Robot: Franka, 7 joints.
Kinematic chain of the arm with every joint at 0, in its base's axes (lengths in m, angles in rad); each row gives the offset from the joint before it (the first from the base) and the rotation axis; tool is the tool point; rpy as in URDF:
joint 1: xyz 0 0 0.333 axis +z
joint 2: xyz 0 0 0 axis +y
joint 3: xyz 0 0 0.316 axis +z
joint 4: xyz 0.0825 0 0 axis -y
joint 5: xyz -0.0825 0 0.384 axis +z
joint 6: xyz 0 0 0 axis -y
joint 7: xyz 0.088 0 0 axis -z
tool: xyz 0 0 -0.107 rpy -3.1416 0 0
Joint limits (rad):
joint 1: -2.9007..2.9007
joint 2: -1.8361..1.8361
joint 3: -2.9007..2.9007
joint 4: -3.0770..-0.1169
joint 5: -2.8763..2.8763
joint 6: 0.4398..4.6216
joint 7: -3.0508..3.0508
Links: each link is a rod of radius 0.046 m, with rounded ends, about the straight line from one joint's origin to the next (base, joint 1, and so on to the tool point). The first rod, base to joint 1, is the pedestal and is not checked.
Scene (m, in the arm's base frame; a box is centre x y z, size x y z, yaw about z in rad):
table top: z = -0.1
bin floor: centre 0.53 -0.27 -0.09 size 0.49 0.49 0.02 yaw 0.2
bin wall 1: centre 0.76 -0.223 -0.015 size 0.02 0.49 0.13 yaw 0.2
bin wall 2: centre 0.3 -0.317 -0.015 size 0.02 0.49 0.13 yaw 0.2
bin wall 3: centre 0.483 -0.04 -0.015 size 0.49 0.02 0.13 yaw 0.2
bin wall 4: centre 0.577 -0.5 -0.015 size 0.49 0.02 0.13 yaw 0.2
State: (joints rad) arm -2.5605 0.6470 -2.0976 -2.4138 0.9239 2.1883 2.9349
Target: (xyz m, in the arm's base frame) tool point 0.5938 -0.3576 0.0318
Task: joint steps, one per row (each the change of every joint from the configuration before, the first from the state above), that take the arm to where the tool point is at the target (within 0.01 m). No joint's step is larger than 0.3 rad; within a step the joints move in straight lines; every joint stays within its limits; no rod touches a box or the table.
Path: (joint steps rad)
1: 0.2729 0.0229 0.2283 0.1107 0.0167 -0.0165 0.0000
2: 0.2729 0.0229 0.2282 0.1108 0.0167 -0.0164 0.0000
3: 0.2729 0.0229 0.2283 0.1107 0.0167 -0.0165 0.0000
4: 0.2729 0.0229 0.2282 0.1108 0.0167 -0.0164 0.0000
5: 0.2729 0.0229 0.2283 0.1107 0.0167 -0.0165 0.0000
6: 0.2729 0.0228 0.2282 0.1108 0.0167 -0.0164 0.0000
7: 0.2729 0.0229 0.2283 0.1107 0.0167 -0.0165 0.0000
8: 0.2730 0.0229 0.2282 0.1108 0.0168 -0.0164 0.0000
9: -0.0065 0.1509 0.0131 0.0895 0.0148 0.0527 0.0000
10: -0.0064 0.1509 0.0130 0.0896 0.0148 0.0526 0.0000

